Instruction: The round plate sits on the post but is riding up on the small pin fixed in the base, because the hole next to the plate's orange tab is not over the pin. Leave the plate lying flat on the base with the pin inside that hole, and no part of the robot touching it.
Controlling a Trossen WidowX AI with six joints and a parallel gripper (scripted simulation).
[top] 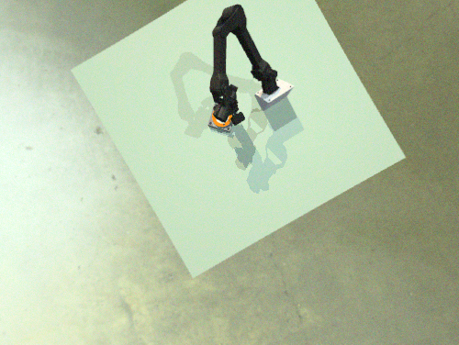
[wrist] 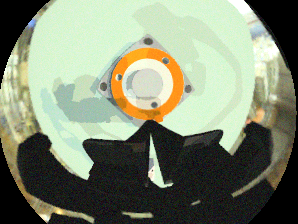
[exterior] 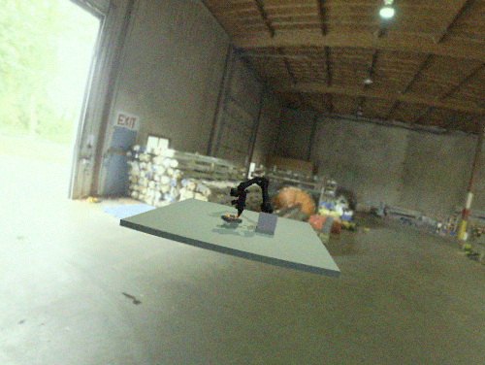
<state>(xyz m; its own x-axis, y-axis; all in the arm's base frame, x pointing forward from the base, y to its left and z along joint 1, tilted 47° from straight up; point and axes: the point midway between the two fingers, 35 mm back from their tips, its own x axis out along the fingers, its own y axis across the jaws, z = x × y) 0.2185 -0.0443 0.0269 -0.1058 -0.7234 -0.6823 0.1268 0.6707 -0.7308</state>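
My gripper tip is now 30 mm short of the round plate, 10 mm to the left of it and 10 mm above it.
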